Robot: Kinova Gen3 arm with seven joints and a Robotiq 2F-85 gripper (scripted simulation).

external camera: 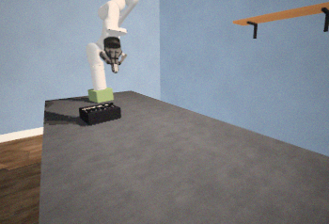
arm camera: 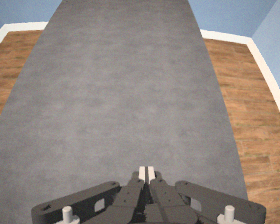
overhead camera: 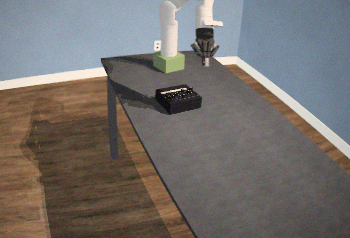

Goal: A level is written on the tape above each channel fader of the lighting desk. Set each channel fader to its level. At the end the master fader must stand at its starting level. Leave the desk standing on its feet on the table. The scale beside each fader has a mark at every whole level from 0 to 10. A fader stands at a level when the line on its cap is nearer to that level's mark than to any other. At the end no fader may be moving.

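Now: the master fader cap 190 mm below my hand, 140 mm behind it and 20 mm to the left of it.
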